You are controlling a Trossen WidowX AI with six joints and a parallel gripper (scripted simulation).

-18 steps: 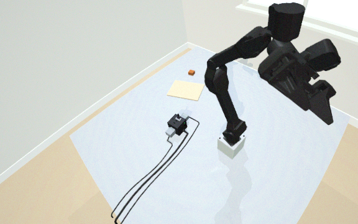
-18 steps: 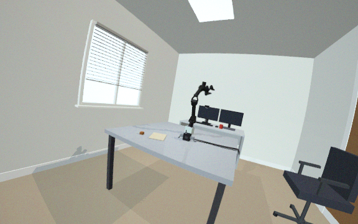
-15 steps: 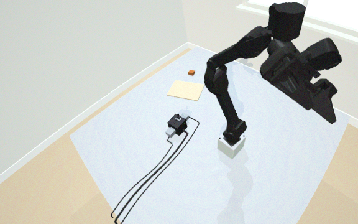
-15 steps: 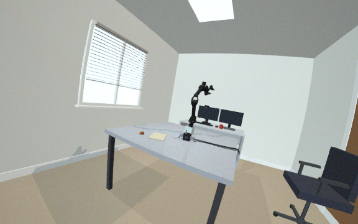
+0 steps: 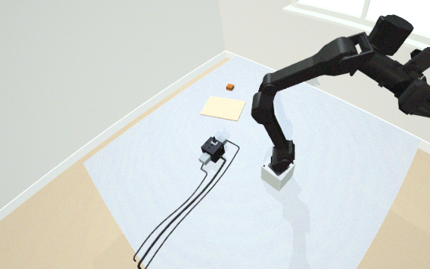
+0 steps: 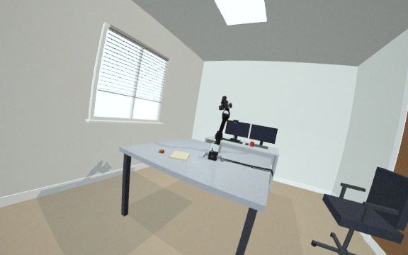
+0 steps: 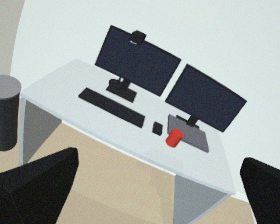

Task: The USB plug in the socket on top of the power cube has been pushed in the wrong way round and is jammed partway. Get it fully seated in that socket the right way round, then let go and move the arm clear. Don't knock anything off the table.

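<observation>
Right now my gripper tip is 62 cm short of the USB plug, 26 cm to the right of it and 48 cm above it. The rest, counted from my gripper tip: orange object: 98 cm ahead, 8 cm to the right, 56 cm below; yellow notepad: 86 cm ahead, 6 cm to the left, 57 cm below.
</observation>
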